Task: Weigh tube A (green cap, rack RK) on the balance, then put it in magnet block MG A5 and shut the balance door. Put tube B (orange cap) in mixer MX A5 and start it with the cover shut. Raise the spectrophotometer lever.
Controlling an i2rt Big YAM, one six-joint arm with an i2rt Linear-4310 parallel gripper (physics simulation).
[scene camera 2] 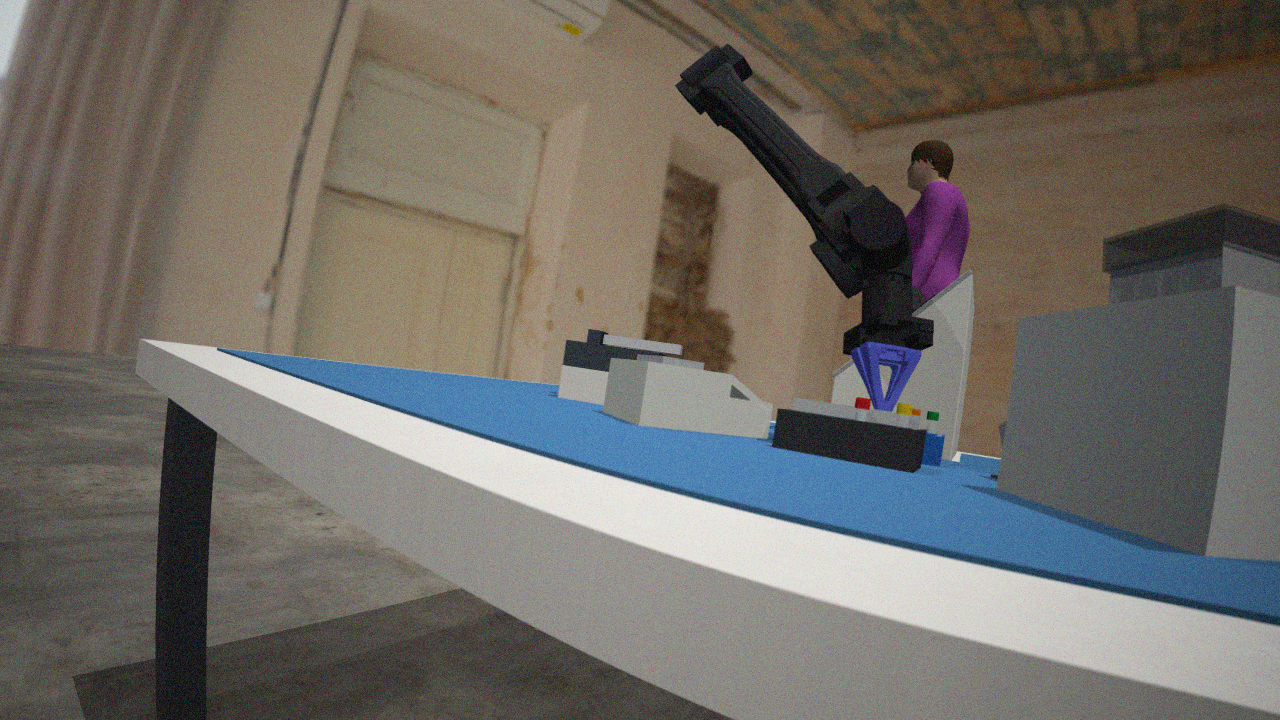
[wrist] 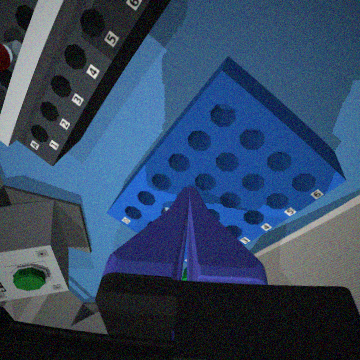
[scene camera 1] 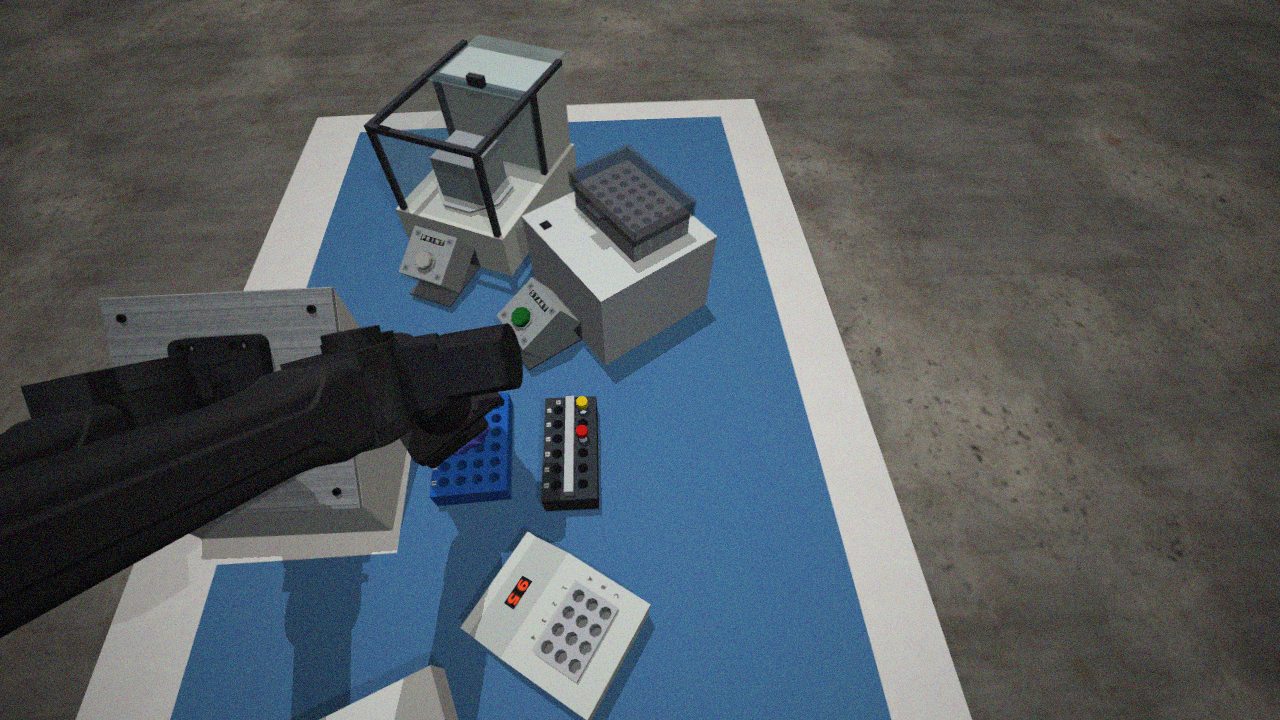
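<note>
My gripper (scene camera 1: 467,442) (scene camera 2: 884,408) (wrist: 188,195) is shut and empty, its violet fingertips together low over the blue rack (scene camera 1: 471,494) (scene camera 2: 933,449) (wrist: 250,114). Tube A's green cap (scene camera 2: 932,415) and tube B's orange cap (scene camera 2: 915,412) show behind the fingers in scene camera 2; in the wrist view a green sliver shows between the finger bases. The black magnet block (scene camera 1: 570,499) (scene camera 2: 845,440) (wrist: 102,75) stands beside the rack. The balance (scene camera 1: 512,254) has its top glass toward the rear, front part open. The mixer (scene camera 1: 660,308) (scene camera 2: 1109,402) has its clear cover down. I cannot tell the lever.
The magnet block holds tubes with a yellow cap (scene camera 1: 581,402) and a red cap (scene camera 1: 581,430) (scene camera 2: 861,402). A START button box (scene camera 1: 546,340) and a PRINT box (scene camera 1: 435,259) stand behind. A white heat block (scene camera 1: 626,617) (scene camera 2: 689,407) reads 56 or 95. A grey slanted panel (scene camera 1: 223,313) stands left.
</note>
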